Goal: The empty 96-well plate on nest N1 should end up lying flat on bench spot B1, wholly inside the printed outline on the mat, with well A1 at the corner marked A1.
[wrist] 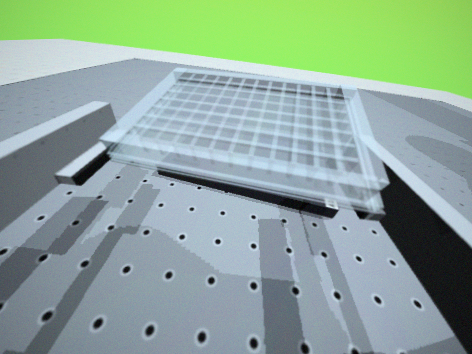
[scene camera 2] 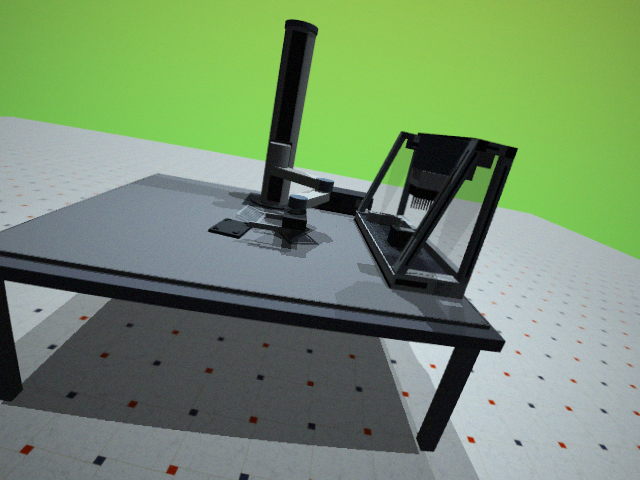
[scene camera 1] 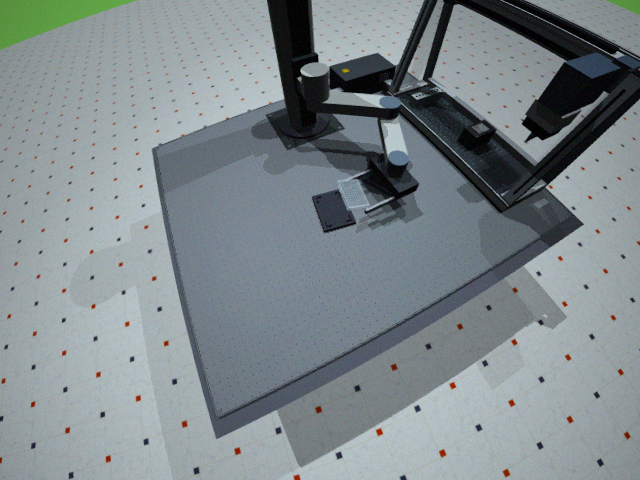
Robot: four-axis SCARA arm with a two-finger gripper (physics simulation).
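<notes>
The clear 96-well plate is held level between the two long fingers. My gripper is shut on its sides. The plate is raised above the bench, with shadows on the bench below. A dark flat slab with corner marks, which looks like nest N1, lies just beyond and partly below the plate; its dark edge shows under the plate in the wrist view. I cannot make out the printed outline of B1, its A1 mark or the plate's well A1.
The arm's column stands behind the plate. A black box is behind the arm. A framed pipetting machine stands at the right, with a deck and a dark block on it.
</notes>
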